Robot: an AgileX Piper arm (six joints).
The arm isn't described. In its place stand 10 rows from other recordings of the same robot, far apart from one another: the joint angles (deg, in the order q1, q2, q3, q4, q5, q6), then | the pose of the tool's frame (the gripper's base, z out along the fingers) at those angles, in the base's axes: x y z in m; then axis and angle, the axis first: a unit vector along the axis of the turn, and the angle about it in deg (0 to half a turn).
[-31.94 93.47 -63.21 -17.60 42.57 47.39] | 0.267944 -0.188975 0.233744 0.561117 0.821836 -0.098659 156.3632
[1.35 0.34 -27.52 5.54 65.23 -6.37] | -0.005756 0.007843 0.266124 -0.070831 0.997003 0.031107 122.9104
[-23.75 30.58 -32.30 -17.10 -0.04 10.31] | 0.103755 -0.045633 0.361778 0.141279 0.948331 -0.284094 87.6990
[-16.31 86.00 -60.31 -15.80 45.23 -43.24] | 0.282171 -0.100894 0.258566 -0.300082 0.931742 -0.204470 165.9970
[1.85 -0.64 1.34 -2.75 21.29 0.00] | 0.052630 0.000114 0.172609 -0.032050 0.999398 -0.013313 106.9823
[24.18 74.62 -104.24 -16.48 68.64 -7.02] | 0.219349 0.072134 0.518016 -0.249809 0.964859 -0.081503 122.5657
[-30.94 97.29 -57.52 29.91 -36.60 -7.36] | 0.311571 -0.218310 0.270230 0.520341 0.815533 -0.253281 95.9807
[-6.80 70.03 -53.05 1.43 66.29 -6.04] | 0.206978 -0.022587 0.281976 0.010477 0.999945 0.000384 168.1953
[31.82 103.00 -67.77 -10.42 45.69 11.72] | 0.304915 0.175343 0.194872 -0.228883 0.973204 -0.022068 163.8901
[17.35 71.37 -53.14 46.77 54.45 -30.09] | 0.208600 0.121688 0.305462 -0.217340 0.912029 0.347801 154.9774
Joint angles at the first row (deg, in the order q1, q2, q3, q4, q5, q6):
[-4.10, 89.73, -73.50, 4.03, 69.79, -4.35]
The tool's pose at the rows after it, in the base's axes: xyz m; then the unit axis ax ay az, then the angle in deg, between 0 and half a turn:
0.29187 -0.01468 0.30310 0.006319 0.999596 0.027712 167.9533
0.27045 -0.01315 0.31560 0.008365 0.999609 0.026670 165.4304
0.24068 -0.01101 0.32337 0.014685 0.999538 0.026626 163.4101
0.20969 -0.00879 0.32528 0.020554 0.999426 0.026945 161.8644
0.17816 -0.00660 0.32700 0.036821 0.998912 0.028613 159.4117
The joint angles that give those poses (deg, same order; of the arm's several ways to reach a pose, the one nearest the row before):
[-4.10, 86.70, -73.23, 4.17, 69.74, -4.41]
[-4.10, 81.51, -70.49, 4.17, 69.65, -4.10]
[-4.10, 74.86, -65.94, 4.17, 69.71, -3.30]
[-4.10, 68.07, -60.85, 4.17, 69.84, -2.56]
[-4.10, 60.77, -56.18, 4.12, 69.95, -0.59]

